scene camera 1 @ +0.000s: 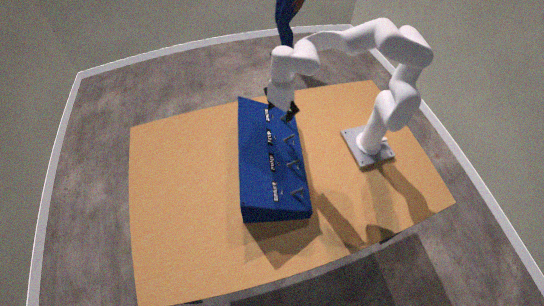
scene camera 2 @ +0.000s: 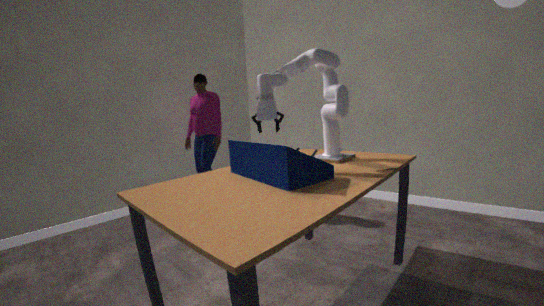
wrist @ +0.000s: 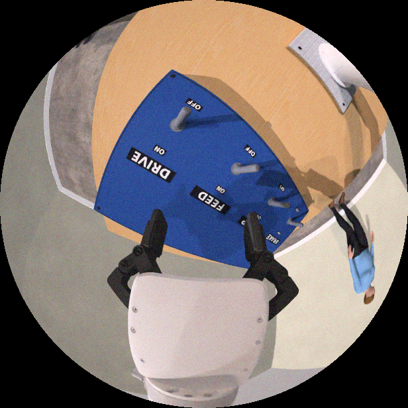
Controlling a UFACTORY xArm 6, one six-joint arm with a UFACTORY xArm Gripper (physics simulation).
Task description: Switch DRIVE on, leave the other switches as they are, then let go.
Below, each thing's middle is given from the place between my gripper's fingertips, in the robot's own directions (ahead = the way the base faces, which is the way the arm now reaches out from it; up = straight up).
The blue sloped switch panel (scene camera 1: 266, 180) is 60 mm ahead of my hand, 100 mm to the left of it and 120 mm below it.
